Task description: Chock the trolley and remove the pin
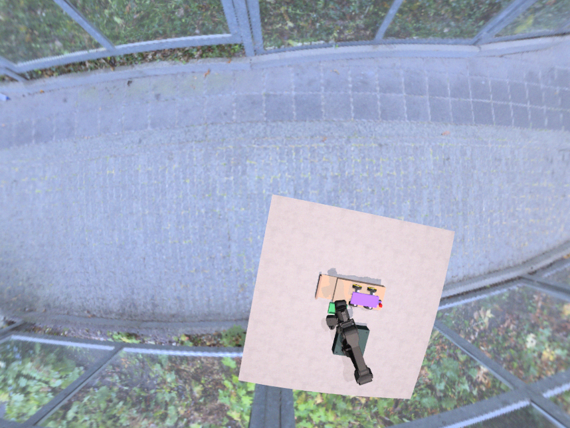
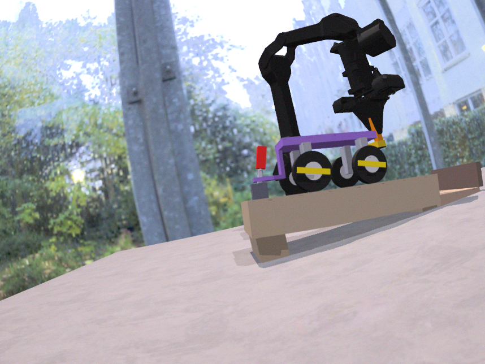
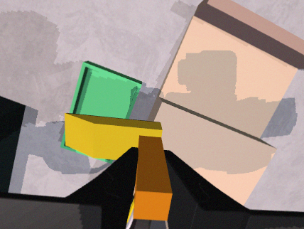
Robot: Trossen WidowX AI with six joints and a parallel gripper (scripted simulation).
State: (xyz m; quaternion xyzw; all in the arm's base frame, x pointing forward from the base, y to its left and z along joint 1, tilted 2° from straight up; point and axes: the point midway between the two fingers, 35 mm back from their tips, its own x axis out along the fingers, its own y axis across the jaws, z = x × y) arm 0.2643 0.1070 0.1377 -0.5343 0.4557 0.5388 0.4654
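The red-headed stop pin lies 3 cm ahead of my gripper tip, 27 cm to the right of it and 2 cm below it. From my gripper tip the other things lie so: green tray: 5 cm behind, 4 cm to the right, 16 cm below; then tan ramp: 7 cm ahead, 16 cm to the right, 11 cm below; then purple trolley: 7 cm ahead, 16 cm to the right, 4 cm below.
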